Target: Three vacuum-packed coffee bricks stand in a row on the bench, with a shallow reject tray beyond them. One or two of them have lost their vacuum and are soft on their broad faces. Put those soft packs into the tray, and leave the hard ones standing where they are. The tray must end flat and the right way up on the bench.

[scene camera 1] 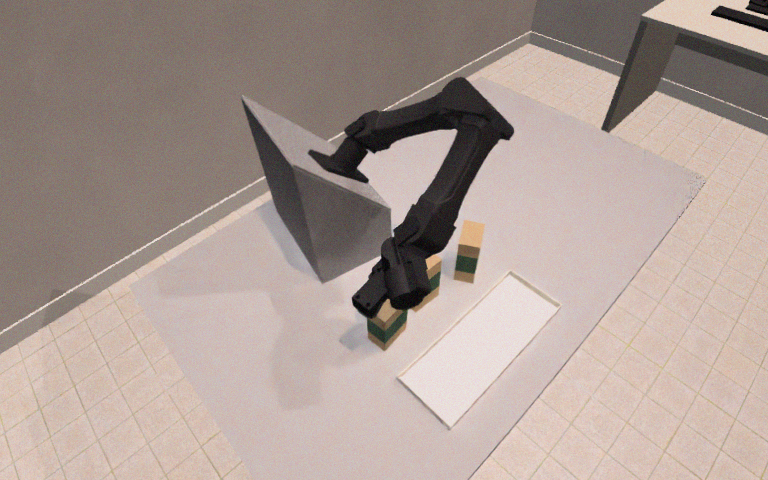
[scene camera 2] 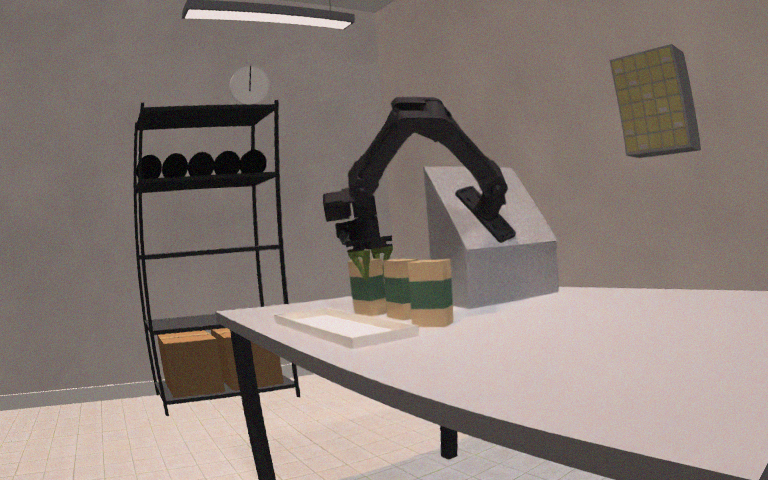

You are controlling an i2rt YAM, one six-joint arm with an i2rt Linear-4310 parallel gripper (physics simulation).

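Where they show: gripper, fingertip midpoint: (scene camera 2: 374,278); arm's base, link origin: (scene camera 1: 339,169) (scene camera 2: 485,214).
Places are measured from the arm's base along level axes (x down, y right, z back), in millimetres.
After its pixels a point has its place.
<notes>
Three tan coffee bricks with green bands stand upright in a row. My gripper (scene camera 1: 388,309) {x 142, y 102, z -301 mm} (scene camera 2: 370,267) {x 142, y 102, z -301 mm} points down over the end brick (scene camera 1: 387,328) {x 135, y 161, z -334 mm} (scene camera 2: 368,288) {x 165, y 95, z -324 mm}, at the left in scene camera 2, and is shut on it near its top. One green finger shows against this brick's face; the other is mostly hidden behind it. The brick's base looks to be on the bench. The middle brick (scene camera 1: 434,283) {x 170, y -11, z -308 mm} (scene camera 2: 398,289) {x 163, y -14, z -308 mm} is partly hidden by the arm in scene camera 1. The third brick (scene camera 1: 468,251) {x 118, y -105, z -325 mm} (scene camera 2: 431,293) {x 163, y -159, z -322 mm} stands apart. The shallow white tray (scene camera 1: 478,350) {x 234, y 18, z -474 mm} (scene camera 2: 345,325) {x 234, y 18, z -437 mm} lies flat, right way up, beside the row.
A grey wedge-shaped block (scene camera 1: 345,226) {x 72, y 72, z -98 mm} (scene camera 2: 509,271) {x 155, y -76, z 7 mm} carries the arm's base behind the bricks. The bench (scene camera 1: 566,186) {x 237, y -603, z -317 mm} (scene camera 2: 594,350) {x 237, y -600, z -332 mm} has a dark front edge in scene camera 2. A black shelf rack (scene camera 2: 278,186) stands beyond the bench, against the wall.
</notes>
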